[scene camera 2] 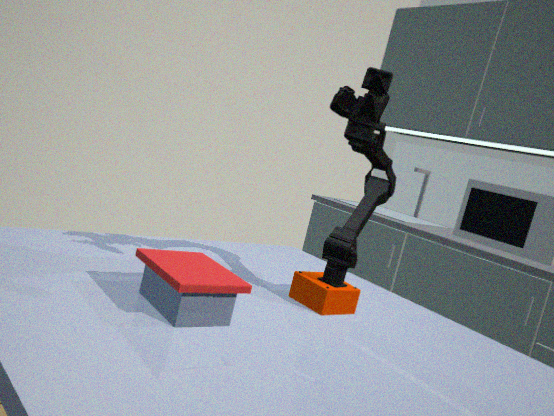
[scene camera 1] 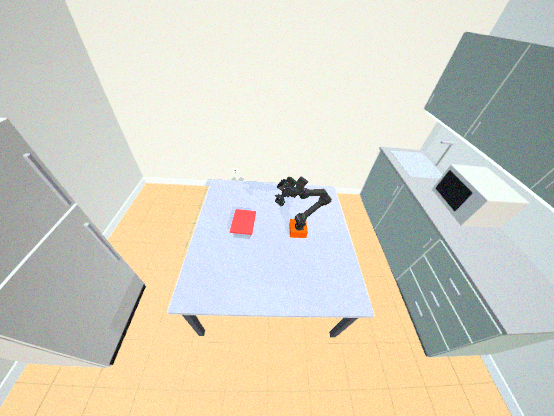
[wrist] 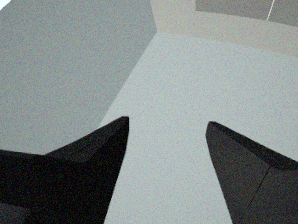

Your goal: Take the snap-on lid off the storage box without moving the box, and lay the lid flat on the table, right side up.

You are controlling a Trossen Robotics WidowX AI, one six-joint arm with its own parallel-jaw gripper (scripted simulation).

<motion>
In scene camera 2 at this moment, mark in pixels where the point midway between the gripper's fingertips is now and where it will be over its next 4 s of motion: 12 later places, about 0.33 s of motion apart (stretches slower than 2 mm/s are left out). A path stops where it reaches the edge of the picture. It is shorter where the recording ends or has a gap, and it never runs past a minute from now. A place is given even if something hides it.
My gripper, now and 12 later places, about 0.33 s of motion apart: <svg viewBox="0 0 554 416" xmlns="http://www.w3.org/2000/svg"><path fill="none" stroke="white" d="M374 84L314 135L268 189L250 229L248 233L243 249L241 256L236 260L231 264L225 268L221 272L220 272L220 271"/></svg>
</motion>
